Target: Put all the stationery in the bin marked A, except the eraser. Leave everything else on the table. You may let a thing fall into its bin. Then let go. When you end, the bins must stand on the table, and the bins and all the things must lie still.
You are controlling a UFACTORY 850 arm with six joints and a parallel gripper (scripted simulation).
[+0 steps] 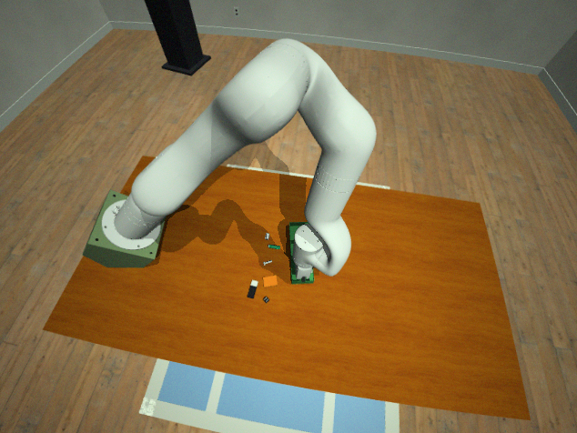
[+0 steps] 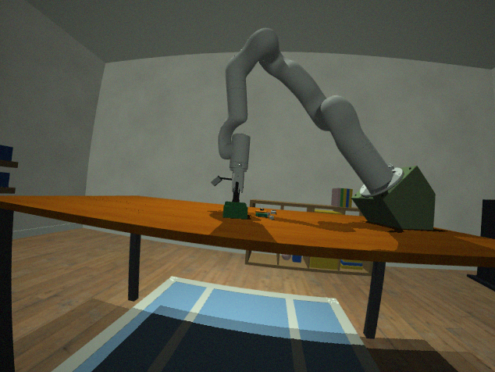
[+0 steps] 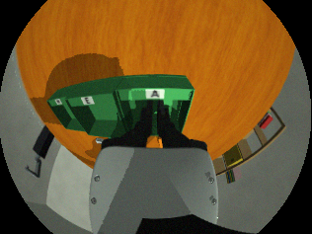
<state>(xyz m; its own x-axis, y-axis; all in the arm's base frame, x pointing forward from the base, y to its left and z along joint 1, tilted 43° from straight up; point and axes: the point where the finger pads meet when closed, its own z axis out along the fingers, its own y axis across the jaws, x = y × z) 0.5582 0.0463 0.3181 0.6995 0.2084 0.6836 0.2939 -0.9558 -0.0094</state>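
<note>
Right now my hand is 8 cm to the right of the green bin, 3 cm past it and 1 cm above it. Round my hand: white bolt (14 cm behind, 3 cm below, 2 cm to the right); green cylinder (14 cm behind, 6 cm to the left, 3 cm below); orange pad (10 cm behind, 8 cm to the right, 3 cm below).
</note>
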